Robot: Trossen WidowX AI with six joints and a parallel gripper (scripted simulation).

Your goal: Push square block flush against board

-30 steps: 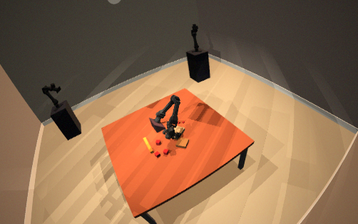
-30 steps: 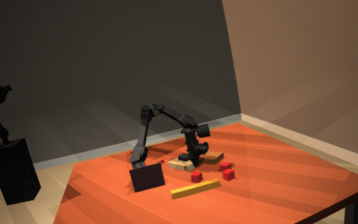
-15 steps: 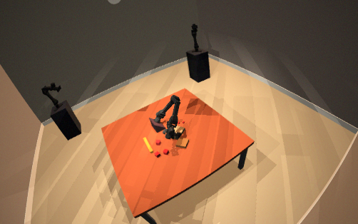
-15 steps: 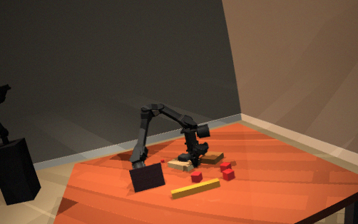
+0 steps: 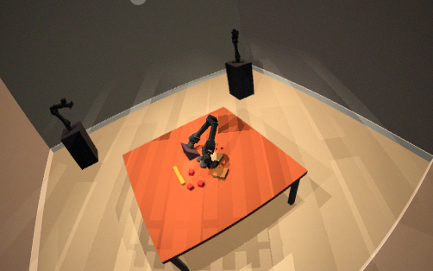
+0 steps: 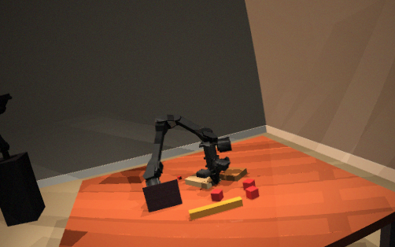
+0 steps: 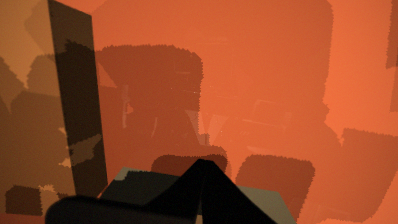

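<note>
Now: gripper tip 8 cm to the right of the pale board, 5 cm past it and 1 cm below it. Also, from my gripper tip: brown square block 11 cm ahead, 5 cm to the left, 1 cm above; yellow bar 25 cm to the right, 8 cm behind, 1 cm above.
</note>
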